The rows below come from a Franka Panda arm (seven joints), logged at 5 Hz.
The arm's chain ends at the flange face. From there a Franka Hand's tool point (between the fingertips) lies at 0.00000 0.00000 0.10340 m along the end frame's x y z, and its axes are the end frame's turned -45 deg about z.
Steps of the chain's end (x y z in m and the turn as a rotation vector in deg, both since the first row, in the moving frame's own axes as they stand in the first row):
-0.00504 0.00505 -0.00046 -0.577 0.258 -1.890
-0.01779 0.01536 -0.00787 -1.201 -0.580 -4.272
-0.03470 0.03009 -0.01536 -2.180 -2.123 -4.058
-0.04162 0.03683 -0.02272 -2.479 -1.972 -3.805
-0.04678 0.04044 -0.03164 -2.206 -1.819 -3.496
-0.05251 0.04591 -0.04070 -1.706 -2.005 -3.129
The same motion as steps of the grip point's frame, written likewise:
-0.00752 0.00108 -0.00047 -0.590 -0.226 -1.890
-0.02568 -0.00084 -0.00790 -0.439 -1.259 -4.272
-0.05129 -0.00299 -0.01551 -0.040 -3.043 -4.058
-0.06112 -0.00255 -0.02288 -0.359 -3.147 -3.805
-0.06679 -0.00383 -0.03177 -0.274 -2.846 -3.496
-0.07434 -0.00492 -0.04081 0.211 -2.624 -3.129

